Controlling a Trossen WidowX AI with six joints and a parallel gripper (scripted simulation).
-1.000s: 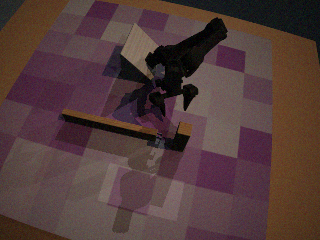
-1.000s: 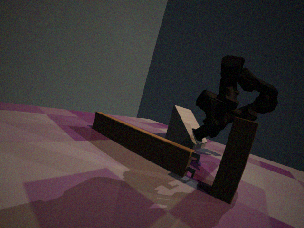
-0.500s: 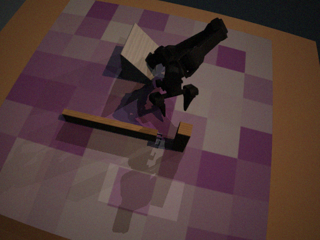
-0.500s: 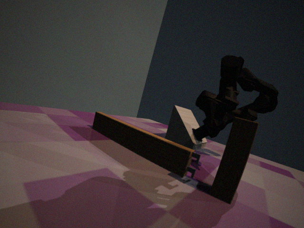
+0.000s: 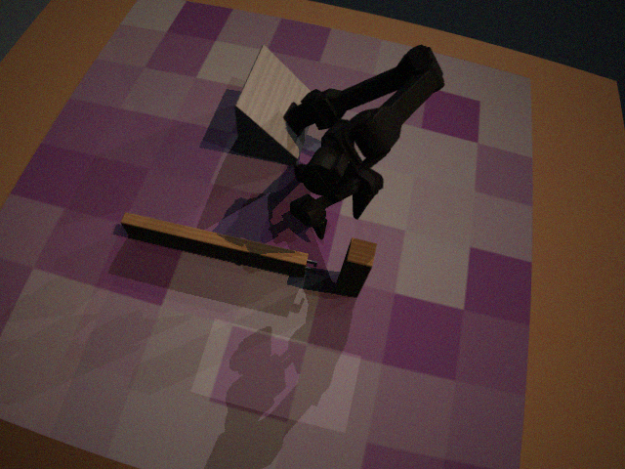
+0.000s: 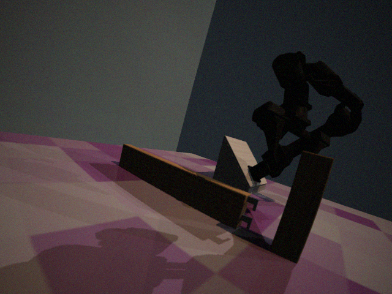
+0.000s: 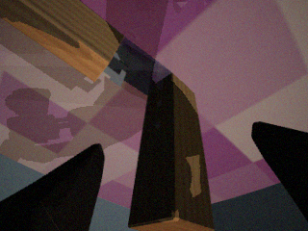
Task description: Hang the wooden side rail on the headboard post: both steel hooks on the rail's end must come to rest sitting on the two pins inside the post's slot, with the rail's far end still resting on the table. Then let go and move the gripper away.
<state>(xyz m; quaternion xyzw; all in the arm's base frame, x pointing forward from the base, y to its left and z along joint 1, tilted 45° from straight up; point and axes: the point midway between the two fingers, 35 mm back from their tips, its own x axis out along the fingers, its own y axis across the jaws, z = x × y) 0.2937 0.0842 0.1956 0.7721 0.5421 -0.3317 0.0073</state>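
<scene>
Now: the headboard post 60 mm to the left of my gripper tip, 60 mm below it and 50 mm ahead of it.
</scene>
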